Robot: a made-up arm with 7 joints.
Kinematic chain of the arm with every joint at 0, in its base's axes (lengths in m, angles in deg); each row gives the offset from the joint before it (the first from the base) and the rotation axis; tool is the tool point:
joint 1: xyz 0 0 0.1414 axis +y
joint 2: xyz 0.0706 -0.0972 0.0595 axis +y
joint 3: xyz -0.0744 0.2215 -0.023 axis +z
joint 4: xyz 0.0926 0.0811 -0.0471 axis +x
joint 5: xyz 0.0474 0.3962 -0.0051 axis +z
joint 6: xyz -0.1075 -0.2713 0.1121 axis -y
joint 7: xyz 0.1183 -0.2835 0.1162 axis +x
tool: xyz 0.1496 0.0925 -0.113
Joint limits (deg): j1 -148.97..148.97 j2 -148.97..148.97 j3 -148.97..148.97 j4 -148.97..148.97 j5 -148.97..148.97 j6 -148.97..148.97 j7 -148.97..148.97
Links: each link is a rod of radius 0.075 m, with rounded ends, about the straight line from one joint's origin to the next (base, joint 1, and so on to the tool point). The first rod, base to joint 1, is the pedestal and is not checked.
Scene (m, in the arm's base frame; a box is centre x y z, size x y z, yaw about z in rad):
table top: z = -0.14
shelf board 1: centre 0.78 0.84 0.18 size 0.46 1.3 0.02 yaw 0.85
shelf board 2: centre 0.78 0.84 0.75 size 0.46 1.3 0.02 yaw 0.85
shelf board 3: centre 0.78 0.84 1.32 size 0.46 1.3 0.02 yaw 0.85
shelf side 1: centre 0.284 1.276 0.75 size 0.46 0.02 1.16 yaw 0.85
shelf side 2: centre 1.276 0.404 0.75 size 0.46 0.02 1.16 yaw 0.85
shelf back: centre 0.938 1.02 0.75 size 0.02 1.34 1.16 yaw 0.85
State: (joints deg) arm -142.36 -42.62 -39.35 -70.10 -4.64 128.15 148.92
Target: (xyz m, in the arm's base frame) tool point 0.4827 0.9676 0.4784
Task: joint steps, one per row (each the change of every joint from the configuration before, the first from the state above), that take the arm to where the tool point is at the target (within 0.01 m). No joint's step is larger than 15 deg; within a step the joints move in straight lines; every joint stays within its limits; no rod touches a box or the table.
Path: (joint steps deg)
1: 3.92 2.30 3.55 3.11 -12.97 -1.10 0.01
2: 3.93 2.31 3.55 3.10 -12.96 -1.10 0.01
3: 3.92 2.30 3.55 3.11 -12.97 -1.10 0.00
4: 3.93 2.30 3.55 3.10 -12.96 -1.10 0.01
5: 3.92 2.30 3.55 3.11 -12.97 -1.10 0.01
6: 3.92 2.31 3.55 3.10 -12.97 -1.10 0.01

